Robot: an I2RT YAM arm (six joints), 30 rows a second.
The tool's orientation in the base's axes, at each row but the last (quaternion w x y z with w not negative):
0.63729 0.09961 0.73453 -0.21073
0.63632 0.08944 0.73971 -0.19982
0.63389 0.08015 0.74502 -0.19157
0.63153 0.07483 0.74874 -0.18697
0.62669 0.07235 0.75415 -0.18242
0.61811 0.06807 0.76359 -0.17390
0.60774 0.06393 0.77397 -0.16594
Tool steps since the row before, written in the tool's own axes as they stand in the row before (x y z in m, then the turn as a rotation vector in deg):
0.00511 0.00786 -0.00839 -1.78 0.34 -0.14
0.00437 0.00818 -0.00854 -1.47 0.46 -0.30
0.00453 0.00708 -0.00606 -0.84 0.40 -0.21
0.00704 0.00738 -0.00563 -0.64 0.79 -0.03
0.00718 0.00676 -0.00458 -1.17 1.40 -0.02
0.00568 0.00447 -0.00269 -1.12 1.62 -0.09
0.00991 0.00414 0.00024 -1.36 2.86 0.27
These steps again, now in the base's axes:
-0.00510 0.01004 -0.00560 0.31 0.58 1.69
-0.00533 0.01036 -0.00481 0.16 0.72 1.39
-0.00380 0.00826 -0.00497 0.11 0.55 0.77
-0.00394 0.00802 -0.00748 0.37 0.82 0.48
-0.00339 0.00706 -0.00755 0.69 1.44 0.88
-0.00234 0.00447 -0.00584 0.69 1.66 0.81
-0.00104 0.00278 -0.01032 1.45 2.73 0.74

